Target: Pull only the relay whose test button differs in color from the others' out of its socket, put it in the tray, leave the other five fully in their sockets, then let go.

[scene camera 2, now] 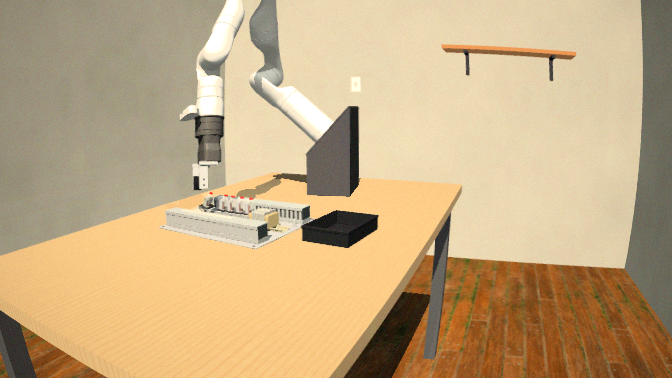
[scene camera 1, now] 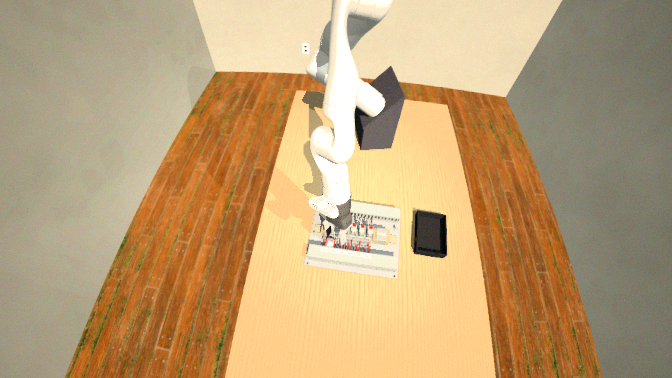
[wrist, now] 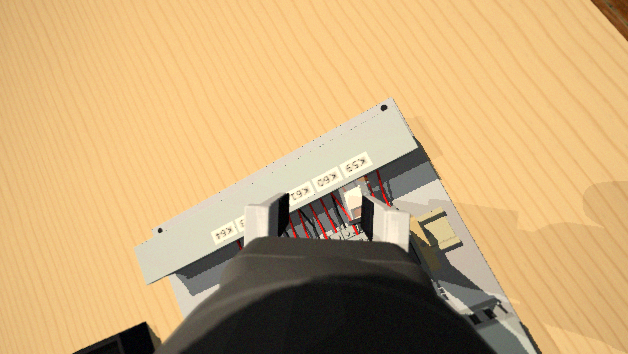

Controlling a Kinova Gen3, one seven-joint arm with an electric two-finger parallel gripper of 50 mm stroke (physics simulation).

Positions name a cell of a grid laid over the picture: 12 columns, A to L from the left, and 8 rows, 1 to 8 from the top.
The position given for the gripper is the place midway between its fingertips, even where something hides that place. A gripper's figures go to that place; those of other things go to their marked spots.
The gripper (wrist: G5) is 19 cm from the lens. A relay panel (wrist: H5) is 28 cm from the lens.
